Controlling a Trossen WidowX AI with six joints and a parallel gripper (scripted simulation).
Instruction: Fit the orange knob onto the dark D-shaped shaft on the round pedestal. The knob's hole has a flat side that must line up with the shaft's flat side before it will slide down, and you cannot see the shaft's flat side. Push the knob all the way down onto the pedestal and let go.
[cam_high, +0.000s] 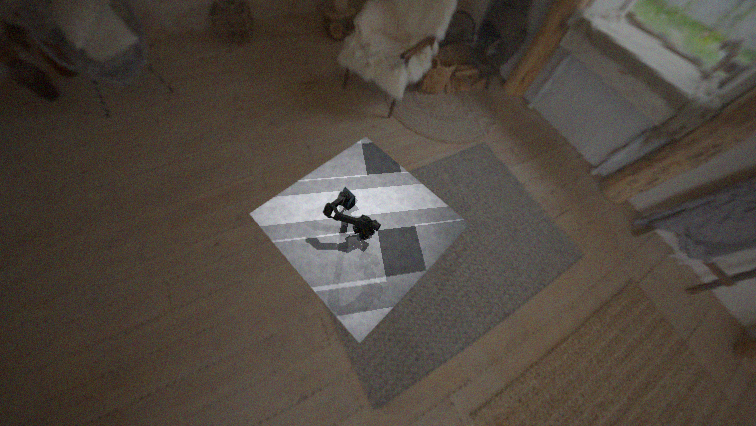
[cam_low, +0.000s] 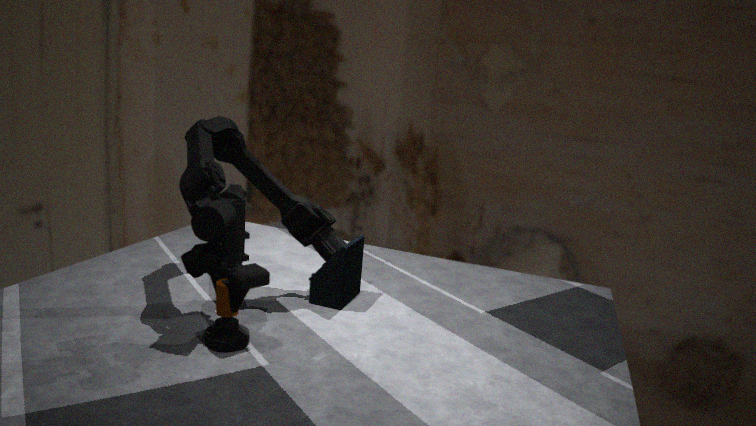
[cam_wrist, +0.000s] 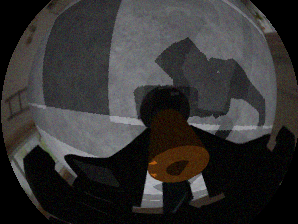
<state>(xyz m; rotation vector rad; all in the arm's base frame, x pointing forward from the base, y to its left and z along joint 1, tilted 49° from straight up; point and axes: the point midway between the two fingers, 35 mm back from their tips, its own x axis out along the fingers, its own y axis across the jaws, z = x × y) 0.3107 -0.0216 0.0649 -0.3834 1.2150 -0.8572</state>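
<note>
Now: the orange knob 2 cm above my gripper tip. Also, from my gripper tip: dark round pedestal: 4 cm below.
</note>
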